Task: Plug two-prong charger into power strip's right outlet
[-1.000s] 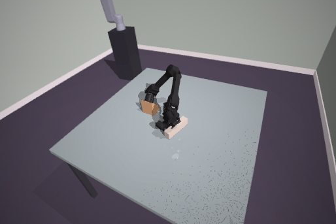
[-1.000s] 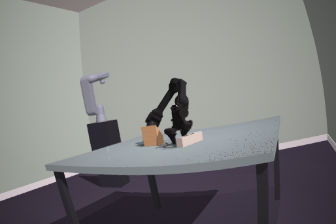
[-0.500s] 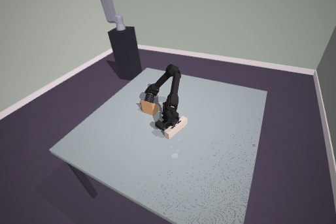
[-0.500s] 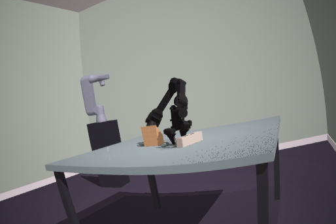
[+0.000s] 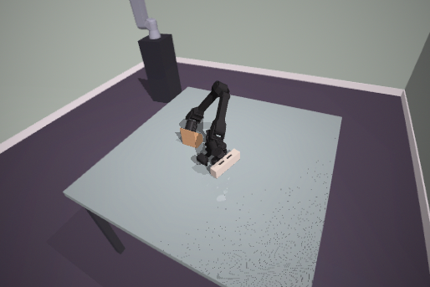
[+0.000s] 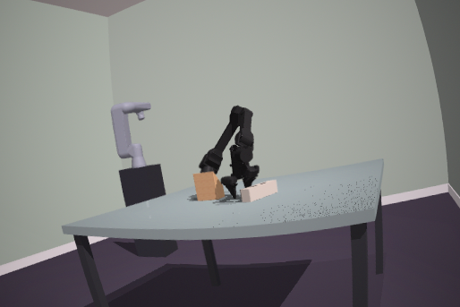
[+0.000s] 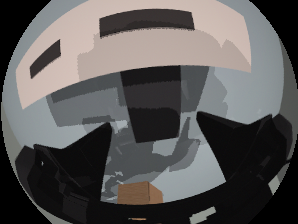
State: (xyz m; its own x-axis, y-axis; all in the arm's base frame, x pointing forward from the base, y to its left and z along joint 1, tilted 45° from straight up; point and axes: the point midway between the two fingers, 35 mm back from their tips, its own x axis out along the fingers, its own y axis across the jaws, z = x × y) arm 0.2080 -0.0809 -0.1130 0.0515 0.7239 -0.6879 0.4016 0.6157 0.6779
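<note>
Right now my gripper tip is 4 cm short of the black two-prong charger, 2 cm to the left of it and 1 cm below it.
</note>
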